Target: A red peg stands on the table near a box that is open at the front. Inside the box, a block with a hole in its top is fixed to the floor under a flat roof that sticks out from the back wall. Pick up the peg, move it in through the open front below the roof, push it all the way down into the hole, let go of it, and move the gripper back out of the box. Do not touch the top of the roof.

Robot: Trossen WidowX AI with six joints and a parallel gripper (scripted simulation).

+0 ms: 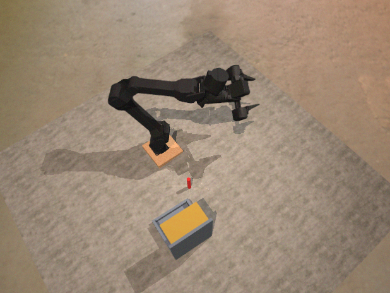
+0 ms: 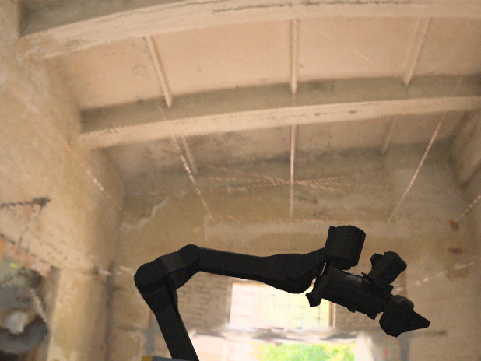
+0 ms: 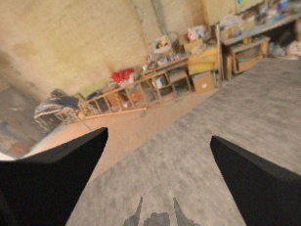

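My gripper tip is now 34 cm to the left of the red peg, 27 cm above it and 4 cm short of it. Also, from my gripper tip: orange roof 47 cm to the right, 20 cm ahead, 10 cm below.
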